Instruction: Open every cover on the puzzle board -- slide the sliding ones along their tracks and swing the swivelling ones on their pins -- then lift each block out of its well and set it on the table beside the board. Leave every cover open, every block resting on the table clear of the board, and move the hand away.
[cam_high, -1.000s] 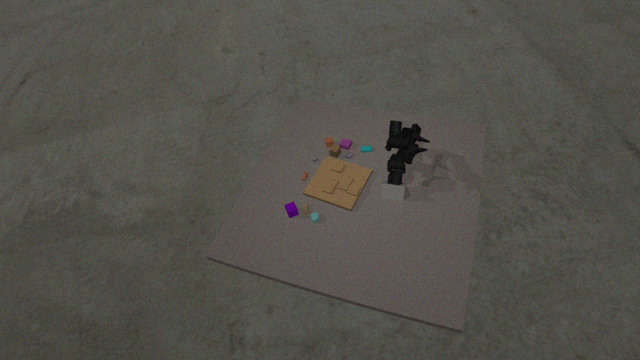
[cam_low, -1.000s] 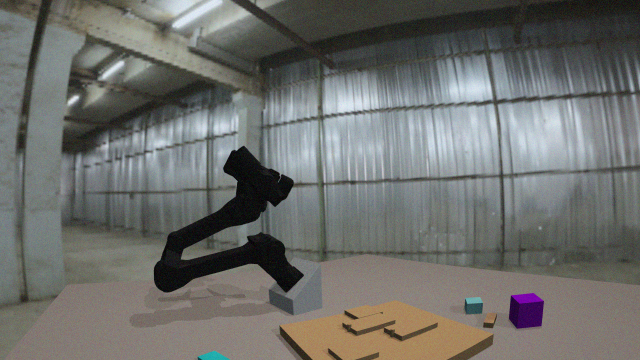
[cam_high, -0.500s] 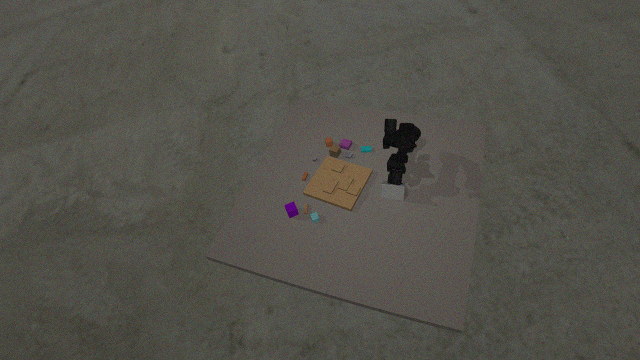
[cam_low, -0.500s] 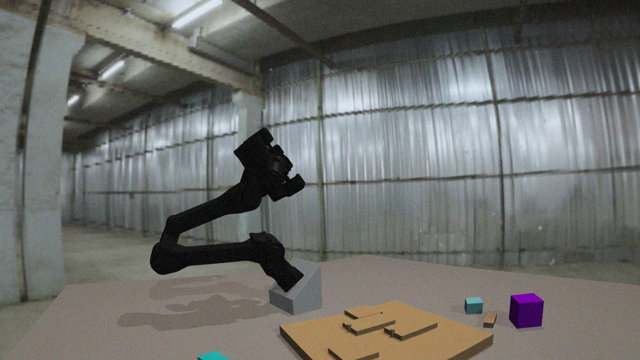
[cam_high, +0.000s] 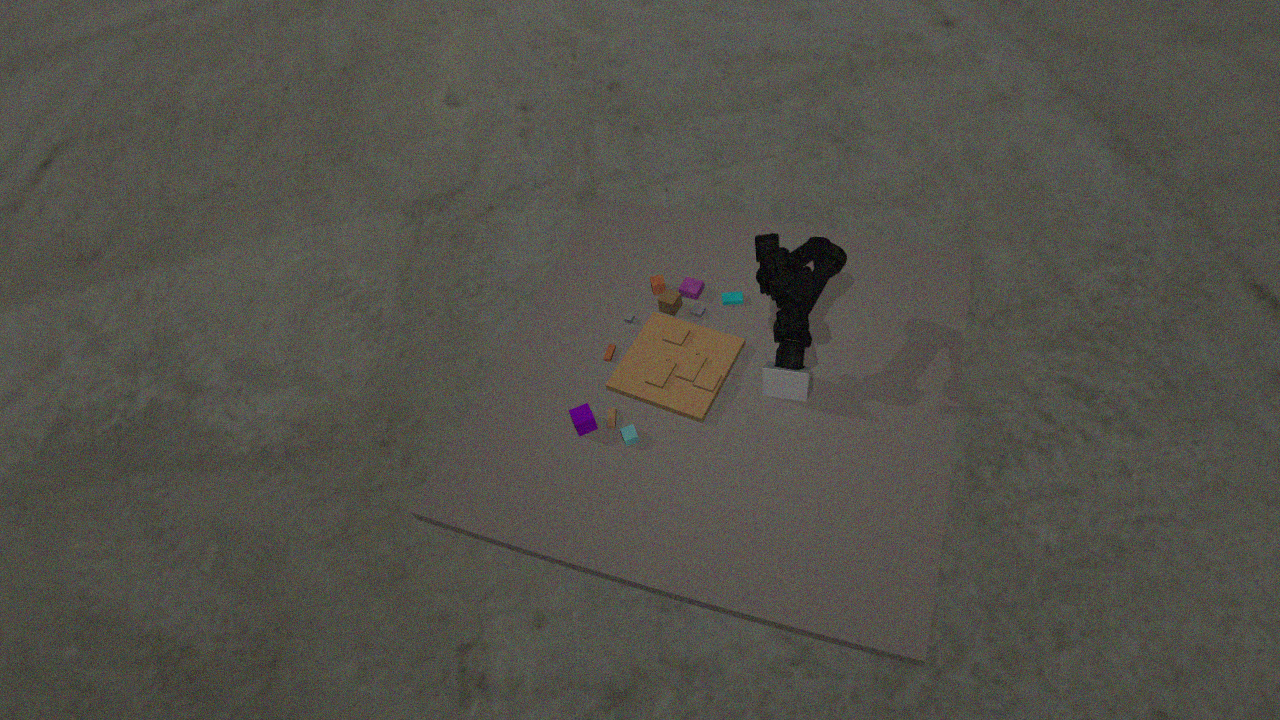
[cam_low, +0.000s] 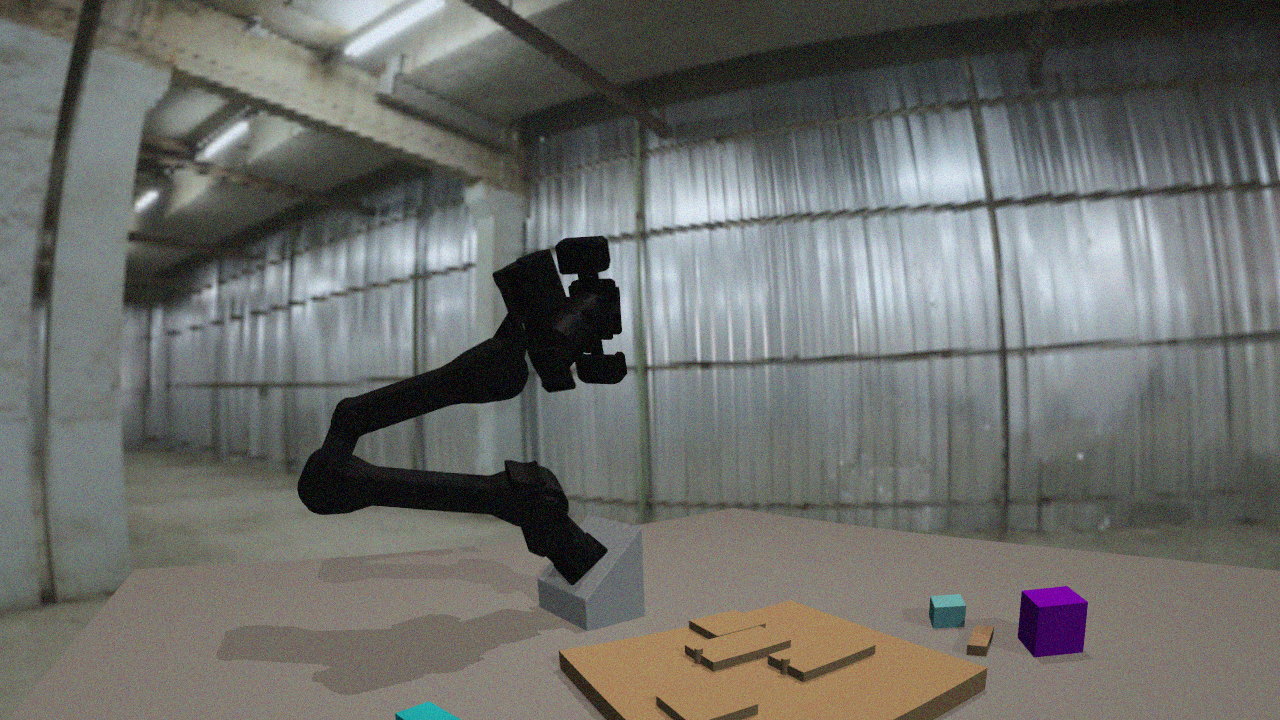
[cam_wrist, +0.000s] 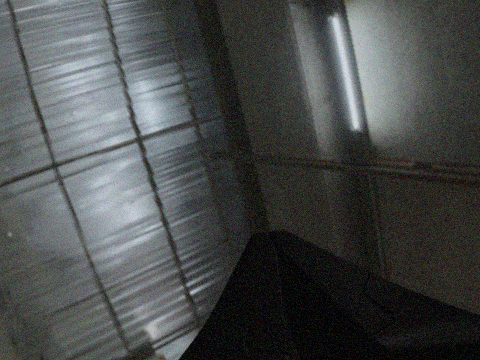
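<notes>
The brown block is 45 cm ahead of my gripper tip, 40 cm below it and 23 cm to the right of it. From my gripper tip the other things lie so: teal block (42 cm below, 32 cm to the right, 29 cm ahead); orange piece (44 cm ahead, 42 cm below, 19 cm to the left); light blue block (41 cm below, 37 cm ahead, 23 cm to the left).
</notes>
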